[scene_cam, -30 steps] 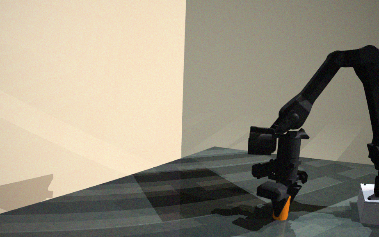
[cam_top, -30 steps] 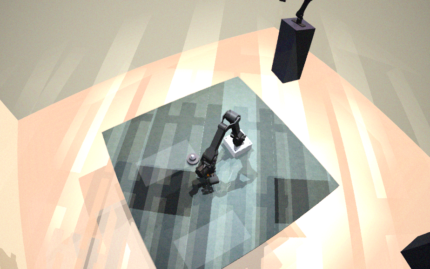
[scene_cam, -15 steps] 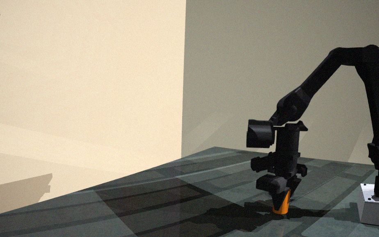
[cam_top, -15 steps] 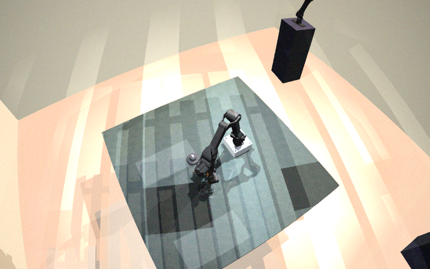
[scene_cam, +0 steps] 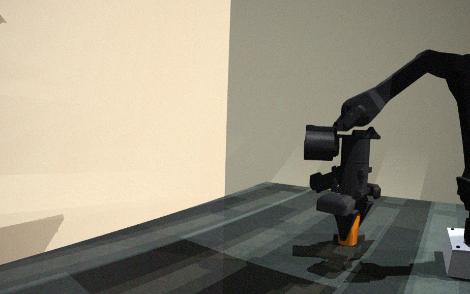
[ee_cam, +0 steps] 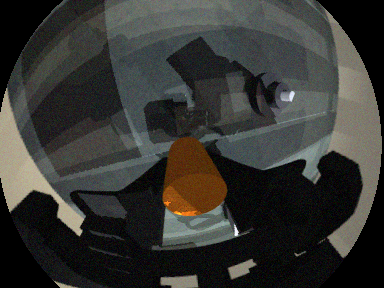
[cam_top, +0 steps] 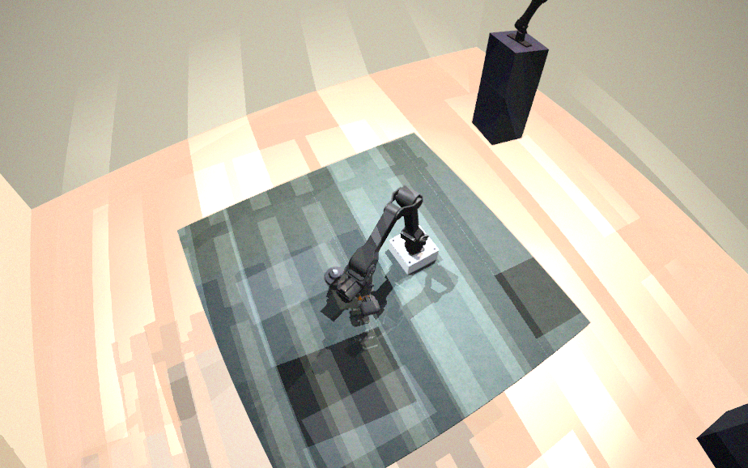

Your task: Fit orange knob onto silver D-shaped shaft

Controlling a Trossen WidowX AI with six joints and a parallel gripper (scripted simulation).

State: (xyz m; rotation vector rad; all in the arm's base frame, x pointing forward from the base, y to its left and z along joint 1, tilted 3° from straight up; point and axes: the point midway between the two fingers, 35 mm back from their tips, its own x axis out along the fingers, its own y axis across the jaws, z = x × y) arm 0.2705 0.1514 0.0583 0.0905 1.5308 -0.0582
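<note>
My gripper tip is 50 mm short of the dark round pedestal, 170 mm to the left of it and 40 mm above it. Round my gripper tip: orange knob: 30 mm above.
</note>
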